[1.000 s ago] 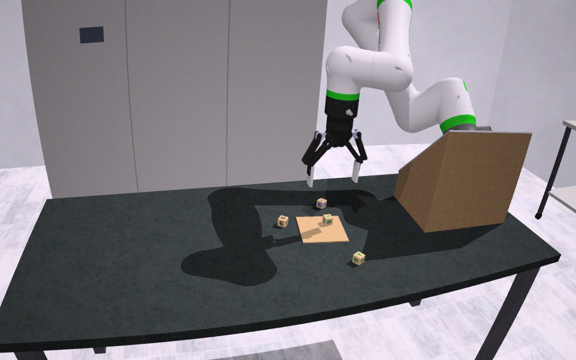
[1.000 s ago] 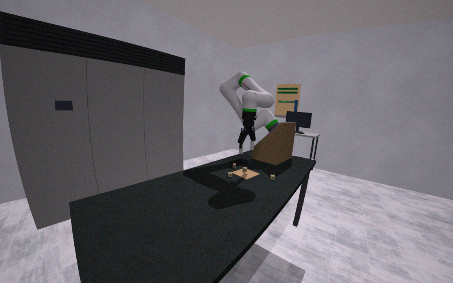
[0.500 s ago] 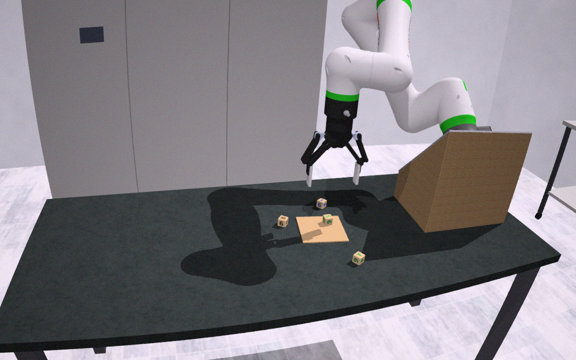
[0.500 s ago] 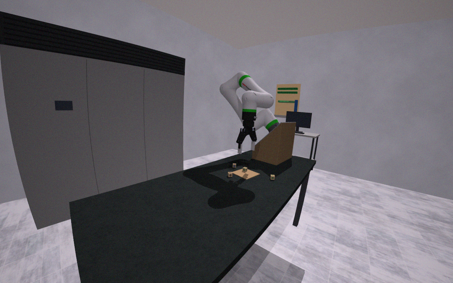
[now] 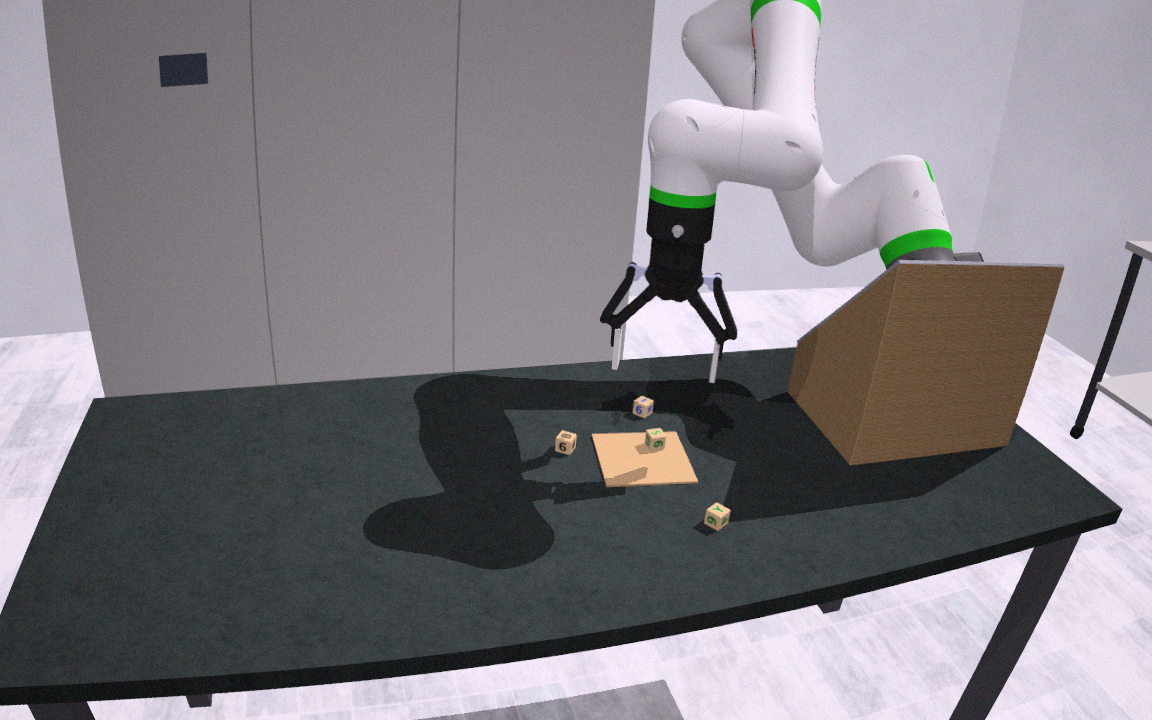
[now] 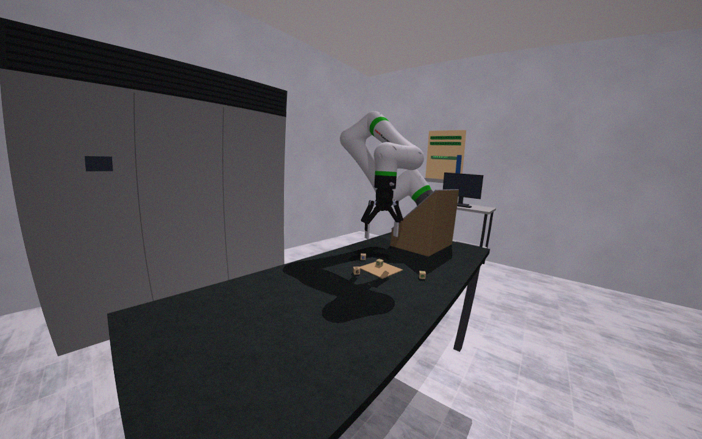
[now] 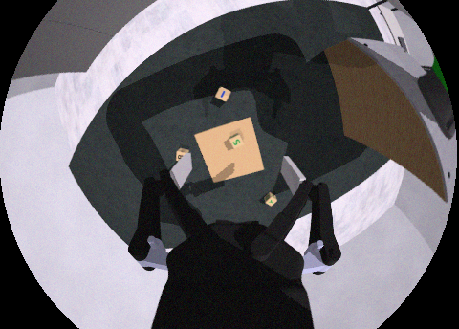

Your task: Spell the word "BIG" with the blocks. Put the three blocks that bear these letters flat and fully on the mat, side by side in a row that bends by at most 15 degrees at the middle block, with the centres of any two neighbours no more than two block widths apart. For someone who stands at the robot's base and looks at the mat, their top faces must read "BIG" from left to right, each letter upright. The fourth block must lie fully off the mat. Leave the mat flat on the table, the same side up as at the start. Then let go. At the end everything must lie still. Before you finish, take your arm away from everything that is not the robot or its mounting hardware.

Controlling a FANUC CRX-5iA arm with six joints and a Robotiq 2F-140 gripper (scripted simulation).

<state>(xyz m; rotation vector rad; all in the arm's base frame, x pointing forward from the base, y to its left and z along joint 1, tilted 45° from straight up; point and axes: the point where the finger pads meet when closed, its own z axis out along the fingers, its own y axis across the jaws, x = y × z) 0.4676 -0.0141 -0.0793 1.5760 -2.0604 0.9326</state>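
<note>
Right now my hand is 14 cm above the tan mat, 3 cm to the right of it and 2 cm short of it.
</note>
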